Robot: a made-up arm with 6 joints.
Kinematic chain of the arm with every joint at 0, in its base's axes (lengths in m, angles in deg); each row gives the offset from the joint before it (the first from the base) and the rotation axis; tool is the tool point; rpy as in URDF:
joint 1: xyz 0 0 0.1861 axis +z
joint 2: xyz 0 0 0 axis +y
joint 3: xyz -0.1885 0 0.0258 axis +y
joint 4: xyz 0.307 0 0.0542 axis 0.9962 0 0.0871
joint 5: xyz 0 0 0 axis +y
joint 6: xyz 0.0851 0 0.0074 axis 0.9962 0 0.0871
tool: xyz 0 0 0 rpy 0 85 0
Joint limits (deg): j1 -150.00..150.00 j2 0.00..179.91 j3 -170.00..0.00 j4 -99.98..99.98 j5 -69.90..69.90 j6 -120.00..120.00
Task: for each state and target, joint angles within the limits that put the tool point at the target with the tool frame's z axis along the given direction. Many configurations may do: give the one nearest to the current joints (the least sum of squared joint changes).
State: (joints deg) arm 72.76 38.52 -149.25 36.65 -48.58 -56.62
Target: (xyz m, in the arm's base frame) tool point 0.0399 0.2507 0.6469 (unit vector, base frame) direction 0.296 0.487 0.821
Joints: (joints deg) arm 86.00 73.88 -104.35 34.89 -27.20 -56.62
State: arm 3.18 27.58 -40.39 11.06 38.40 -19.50
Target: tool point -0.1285 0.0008 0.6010 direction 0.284 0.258 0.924
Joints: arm 7.93 0.11 -73.80 59.12 14.60 -19.51
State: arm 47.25 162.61 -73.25 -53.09 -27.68 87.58
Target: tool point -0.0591 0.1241 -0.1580 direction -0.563 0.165 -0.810
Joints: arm 95.73 164.05 -49.59 -48.71 -46.35 87.58
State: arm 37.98 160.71 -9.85 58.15 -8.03 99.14
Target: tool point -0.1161 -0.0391 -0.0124 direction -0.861 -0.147 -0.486
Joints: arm 32.01 157.26 -8.62 75.22 20.08 99.15
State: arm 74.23 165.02 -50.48 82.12 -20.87 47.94
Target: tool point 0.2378 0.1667 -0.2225 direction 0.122 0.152 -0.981
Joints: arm 34.05 179.80 -95.77 86.11 3.31 47.94
